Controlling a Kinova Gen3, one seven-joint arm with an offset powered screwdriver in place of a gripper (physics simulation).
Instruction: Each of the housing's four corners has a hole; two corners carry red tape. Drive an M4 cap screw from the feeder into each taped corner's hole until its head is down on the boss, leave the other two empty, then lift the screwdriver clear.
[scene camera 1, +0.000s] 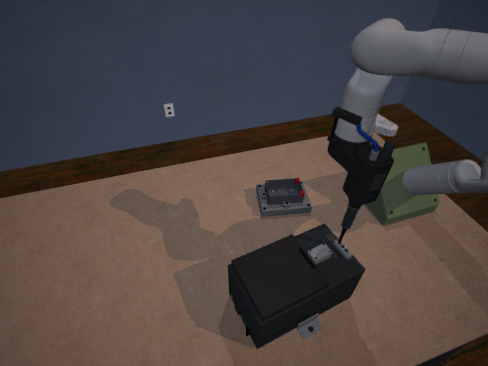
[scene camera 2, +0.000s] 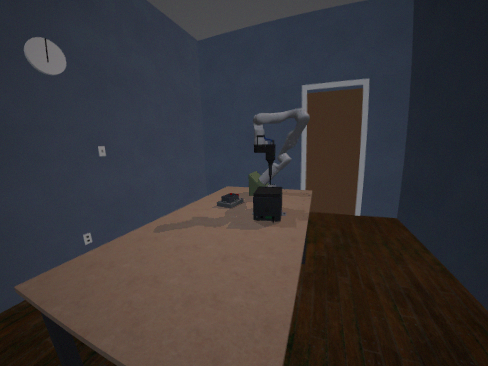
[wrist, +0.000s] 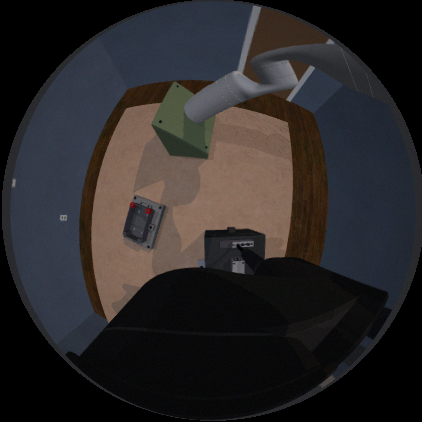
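Where they show: hand at its tool point: (scene camera 1: 339, 242) (scene camera 2: 270, 184) (wrist: 237, 245); arm's base at its link origin: (scene camera 1: 414, 180) (scene camera 2: 262, 181) (wrist: 194, 111).
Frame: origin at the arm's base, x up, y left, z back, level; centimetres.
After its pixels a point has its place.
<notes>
The dark grey housing (scene camera 1: 284, 199) {x -5.9, y -15.2, z -40.3 cm} (scene camera 2: 230, 197) {x -4.0, y -16.6, z -44.4 cm} (wrist: 132, 226) {x -7.6, y -22.2, z -40.3 cm} sits on a grey fixture plate (scene camera 1: 286, 212) {x -9.6, y -12.7, z -40.6 cm} (wrist: 159, 220) {x -9.2, y -11.8, z -37.8 cm}. Red tape marks two of its corners, one piece of tape (scene camera 1: 297, 180) {x -4.0, y -19.7, z -32.7 cm} (wrist: 132, 205) {x -4.0, y -19.8, z -32.8 cm} and another piece (scene camera 1: 302, 193) {x -3.9, y -13.6, z -34.6 cm} (wrist: 148, 211) {x -4.0, y -13.5, z -34.7 cm}. The black feeder (scene camera 1: 280, 275) {x 5.8, y 14.0, z -60.0 cm} (scene camera 2: 268, 205) {x -0.9, y 14.3, z -69.0 cm} (wrist: 214, 244) {x 3.8, y 7.1, z -42.6 cm} carries a light strip (scene camera 1: 344, 250) {x 5.7, y 14.8, z -42.5 cm} (wrist: 249, 244) {x 5.8, y 15.0, z -42.2 cm} with several dark screw spots. My screwdriver (scene camera 1: 341, 242) {x 6.3, y 12.7, z -42.5 cm} (scene camera 2: 270, 183) {x 6.5, y 12.4, z -42.7 cm} (wrist: 239, 246) {x 8.1, y 12.2, z -42.0 cm} points down, its bit tip at the strip's end away from the viewer in scene camera 1. Whether a screw is on the bit is too small to tell.
A green sloped block (scene camera 1: 415, 165) {x 3.4, y -3.2, z 2.2 cm} (scene camera 2: 254, 184) {x -0.6, y -5.0, z -12.8 cm} (wrist: 172, 112) {x 5.1, y -5.8, z -5.4 cm} carries the arm's base at the table's far end. A light grey block (scene camera 1: 319, 254) {x 6.2, y 13.3, z -49.1 cm} (wrist: 238, 265) {x 6.2, y 12.7, z -47.2 cm} stands on the feeder's top beside the strip. A metal tab (scene camera 1: 310, 327) {x -10.4, y 22.1, z -54.3 cm} sticks out at the feeder's foot.
</notes>
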